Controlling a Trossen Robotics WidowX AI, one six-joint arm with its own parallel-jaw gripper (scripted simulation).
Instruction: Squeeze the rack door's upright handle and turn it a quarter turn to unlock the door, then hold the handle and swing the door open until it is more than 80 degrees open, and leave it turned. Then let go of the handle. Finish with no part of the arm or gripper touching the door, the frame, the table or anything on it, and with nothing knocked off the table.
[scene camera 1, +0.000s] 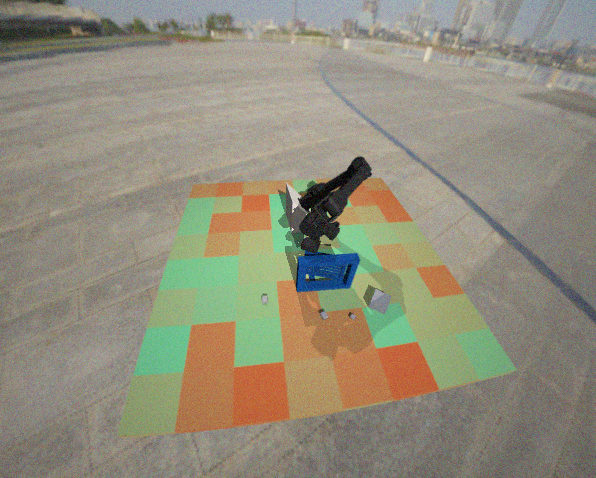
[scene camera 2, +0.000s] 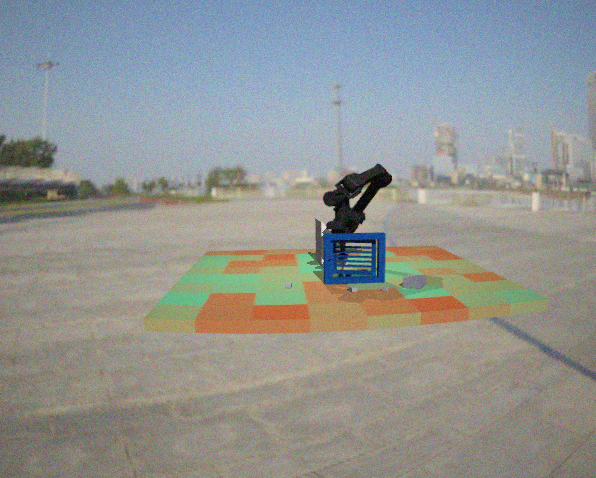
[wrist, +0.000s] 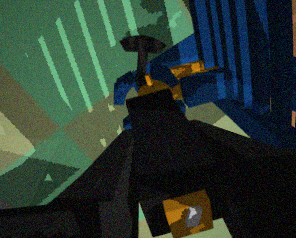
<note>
I see my gripper (scene camera 2: 342, 245) and a door handle (wrist: 195, 208).
My gripper shows as well in the wrist view (wrist: 160, 134).
</note>
